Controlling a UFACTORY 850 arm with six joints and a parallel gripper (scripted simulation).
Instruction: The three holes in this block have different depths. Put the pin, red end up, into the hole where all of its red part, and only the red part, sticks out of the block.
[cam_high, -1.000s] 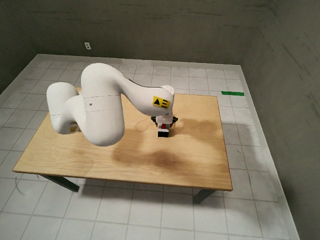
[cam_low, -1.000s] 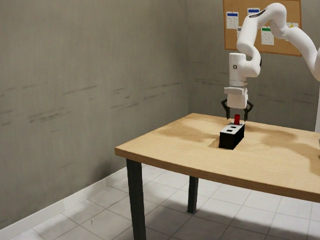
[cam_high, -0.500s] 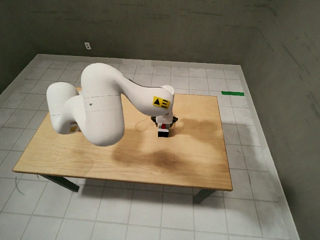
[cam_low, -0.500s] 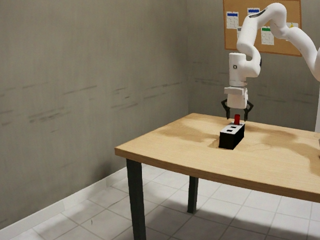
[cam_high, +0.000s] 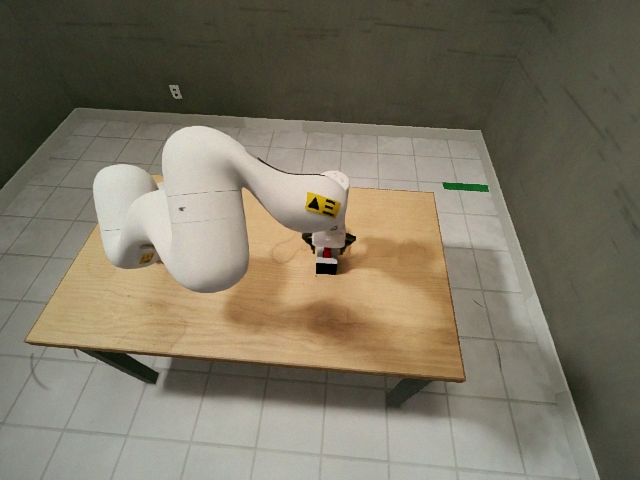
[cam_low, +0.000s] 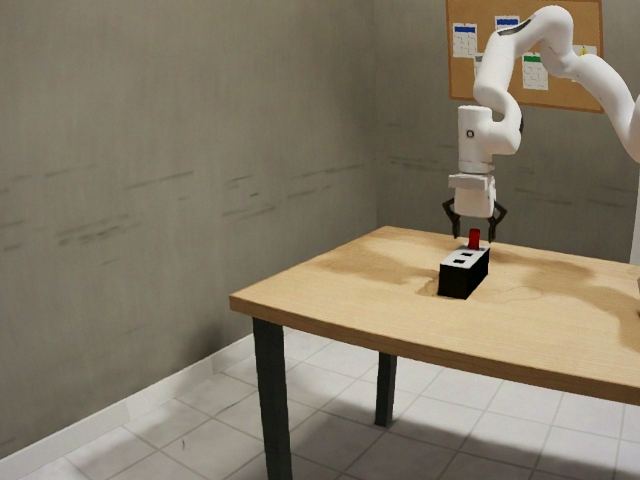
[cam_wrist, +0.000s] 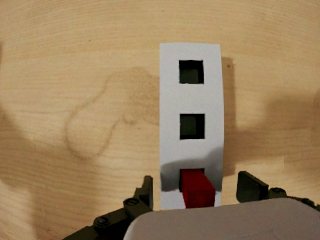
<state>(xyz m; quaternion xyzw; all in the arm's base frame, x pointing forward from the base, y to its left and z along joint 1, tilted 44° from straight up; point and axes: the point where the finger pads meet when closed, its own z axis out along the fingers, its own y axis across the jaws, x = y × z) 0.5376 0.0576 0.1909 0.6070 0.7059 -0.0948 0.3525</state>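
The pin lies 1 cm below my hand. The rest, counted from my hand: black block 6 cm to the left, 6 cm below.
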